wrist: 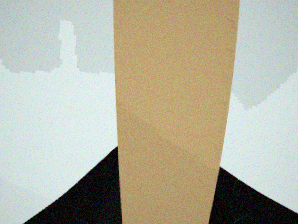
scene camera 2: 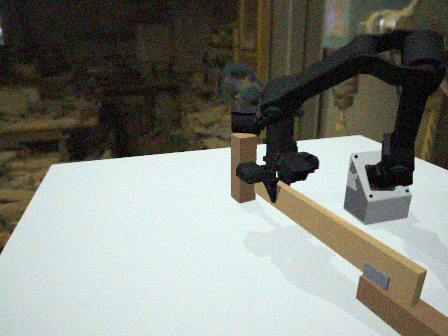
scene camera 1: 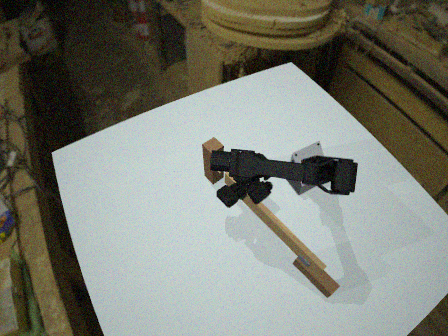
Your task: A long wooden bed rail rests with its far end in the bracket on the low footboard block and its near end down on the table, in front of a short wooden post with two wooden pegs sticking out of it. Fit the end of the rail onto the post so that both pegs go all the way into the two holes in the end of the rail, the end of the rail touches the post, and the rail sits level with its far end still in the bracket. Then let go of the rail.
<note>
The pictures show: my gripper, a wooden bed rail and a wooden post.
My gripper also shows in the wrist view and in scene camera 1.
</note>
